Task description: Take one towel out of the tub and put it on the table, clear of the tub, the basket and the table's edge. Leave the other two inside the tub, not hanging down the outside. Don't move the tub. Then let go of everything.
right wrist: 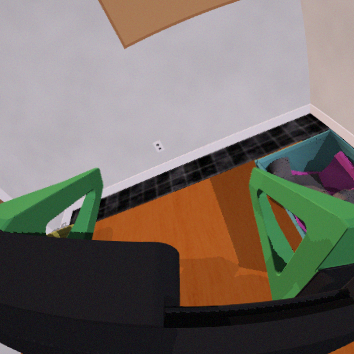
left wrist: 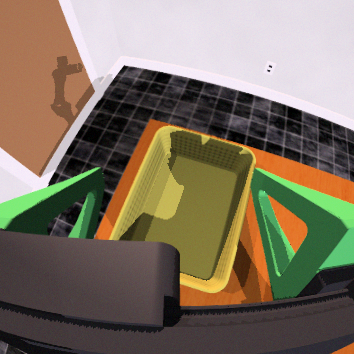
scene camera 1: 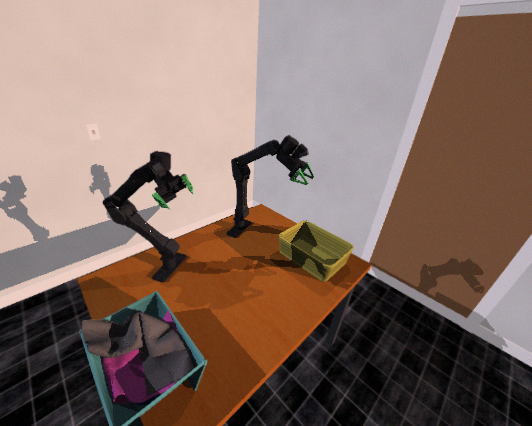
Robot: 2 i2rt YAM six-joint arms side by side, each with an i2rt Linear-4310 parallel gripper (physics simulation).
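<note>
A teal tub (scene camera 1: 96,375) (right wrist: 300,156) stands at the lower left in scene camera 1 and at the right in the right wrist view. In it lie a grey-brown towel (scene camera 1: 140,335) (right wrist: 281,166), its edge reaching over the rim at the left, and a magenta towel (scene camera 1: 125,375) (right wrist: 337,172) partly under it. A third towel cannot be told apart clearly. My right gripper (scene camera 1: 179,199) (right wrist: 175,175) is open and empty, high above the table, up and back from the tub. My left gripper (scene camera 1: 308,180) (left wrist: 177,175) is open and empty, high above the yellow basket.
The yellow basket (scene camera 1: 316,267) (left wrist: 239,220) (right wrist: 61,231) stands empty near the far right corner of the orange-brown table (scene camera 1: 280,310) (left wrist: 287,170) (right wrist: 190,220). The tub stands at the table's other end. The table's front edge runs diagonally, with dark tiled floor beyond.
</note>
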